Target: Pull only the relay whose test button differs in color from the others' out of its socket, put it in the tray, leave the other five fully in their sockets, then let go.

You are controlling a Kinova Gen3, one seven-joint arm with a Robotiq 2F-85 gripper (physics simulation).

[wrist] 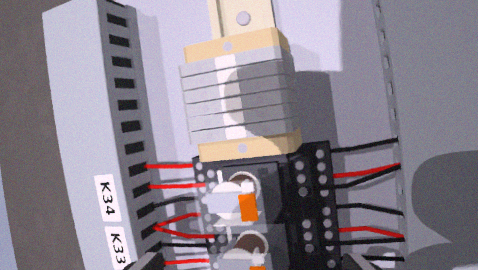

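Frame: origin at the arm's base, x right, y ahead, z up, level; metres.
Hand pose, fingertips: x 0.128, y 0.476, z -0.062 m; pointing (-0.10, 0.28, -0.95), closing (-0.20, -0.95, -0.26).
Observation:
Each offset is from my fingertips to the top centre of the thing. "pt": to the spot under its first point.
A relay @[dx +0.041, dy -0.005, dz +0.025 m] point(270, 192) with a clear cover and an orange test button @[dx +0.040, dy -0.013, dz +0.025 m] point(248, 208) sits in the black socket @[pt dx +0.028, dy -0.031, dz -0.018 m] point(312, 200) nearest the terminal blocks, beside the label K34. A second relay @[pt dx +0.022, dy -0.009, dz +0.018 m] point(250, 247) sits below it at the bottom edge, near the label K33, and the top of its orange button @[pt dx +0.016, dy -0.012, dz +0.025 m] point(257, 268) shows. The other relays and the tray do not show in this view. My gripper point(248, 265) is open, its two fingertips at the bottom edge, one left and one right of the relay row. Nothing is between them.
Grey terminal blocks @[dx +0.087, dy +0.004, dz +0.002 m] point(200, 95) with tan end pieces stand on a rail @[pt dx +0.127, dy -0.019, dz -0.041 m] point(257, 15) above the relays. A slotted wire duct @[dx +0.008, dy +0.086, dz -0.002 m] point(75, 75) runs down the left, another duct @[dx -0.003, dy -0.092, dz -0.002 m] point(440, 100) down the right. Red and black wires run from both to the sockets.

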